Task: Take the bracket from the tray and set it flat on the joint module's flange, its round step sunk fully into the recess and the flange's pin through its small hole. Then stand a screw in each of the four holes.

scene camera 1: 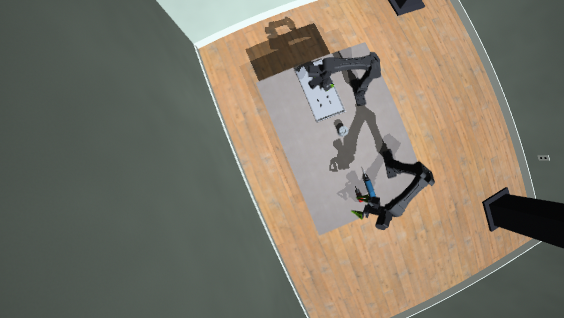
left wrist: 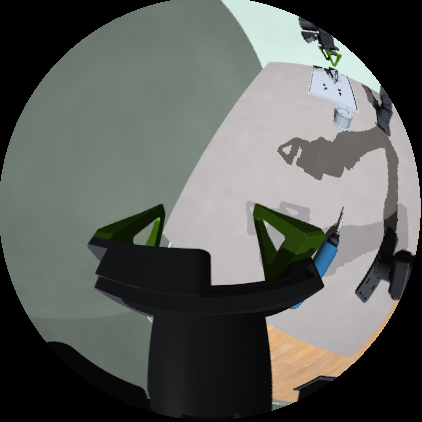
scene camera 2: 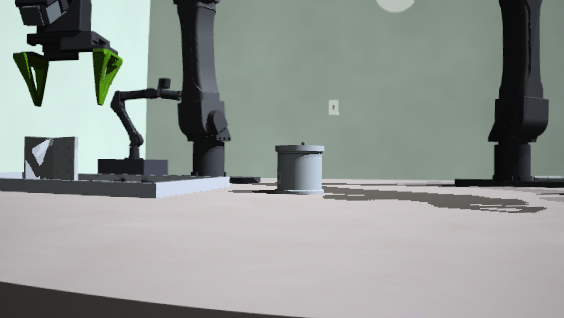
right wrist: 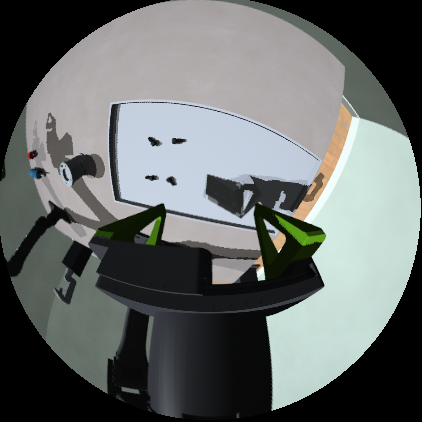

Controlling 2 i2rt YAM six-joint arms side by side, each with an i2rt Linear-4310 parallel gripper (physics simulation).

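Where they show: left gripper, fingertip midpoint: (scene camera 1: 353, 204) (left wrist: 208, 208); right gripper, fingertip midpoint: (scene camera 1: 321, 84) (scene camera 2: 68, 105) (right wrist: 209, 207); left arm's base at its link origin: (scene camera 1: 389, 164) (scene camera 2: 511, 185) (right wrist: 58, 210); right arm's base at its link origin: (scene camera 1: 358, 92).
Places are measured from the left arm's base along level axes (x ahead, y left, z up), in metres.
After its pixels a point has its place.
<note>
The grey angled bracket (scene camera 2: 62, 157) {y -0.666, x 0.359, z 0.043 m} (right wrist: 225, 195) {y -0.669, x 0.358, z 0.045 m} stands upright in the white tray (scene camera 1: 330, 110) {y -0.474, x 0.337, z 0.004 m} (scene camera 2: 192, 188) {y -0.425, x 0.367, z 0.005 m} (left wrist: 345, 100) {y -0.494, x 0.294, z 0.004 m} (right wrist: 135, 160) {y -0.492, x 0.348, z 0.004 m}. Several small dark screws (scene camera 1: 320, 101) {y -0.556, x 0.404, z 0.007 m} (right wrist: 154, 141) {y -0.527, x 0.395, z 0.012 m} are in the tray at its end nearer the joint module. The grey round joint module (scene camera 1: 342, 130) {y -0.312, x 0.305, z 0.053 m} (scene camera 2: 300, 171) {y -0.298, x 0.326, z 0.028 m} (left wrist: 343, 118) {y -0.279, x 0.296, z 0.045 m} (right wrist: 77, 167) {y -0.334, x 0.310, z 0.034 m} stands on the table beside the tray, with a small pin on top in scene camera 2. My right gripper (scene camera 2: 70, 105) {y -0.634, x 0.377, z 0.118 m} (right wrist: 209, 207) {y -0.634, x 0.377, z 0.118 m} is open and empty, above the bracket and apart from it. My left gripper (scene camera 1: 355, 205) {y 0.146, x 0.387, z 0.207 m} (left wrist: 208, 208) {y 0.146, x 0.387, z 0.207 m} is open and empty, far from the tray.
A blue-handled driver (scene camera 1: 369, 186) {y 0.109, x 0.203, z 0.039 m} (left wrist: 326, 257) {y 0.094, x 0.202, z 0.041 m} (right wrist: 35, 173) {y 0.071, x 0.212, z 0.038 m} lies near the left gripper. A red-handled tool (scene camera 1: 360, 199) (right wrist: 32, 155) is beside it. The tray's raised rim surrounds the bracket and screws. A shadow of an arm falls across the table beside the module.
</note>
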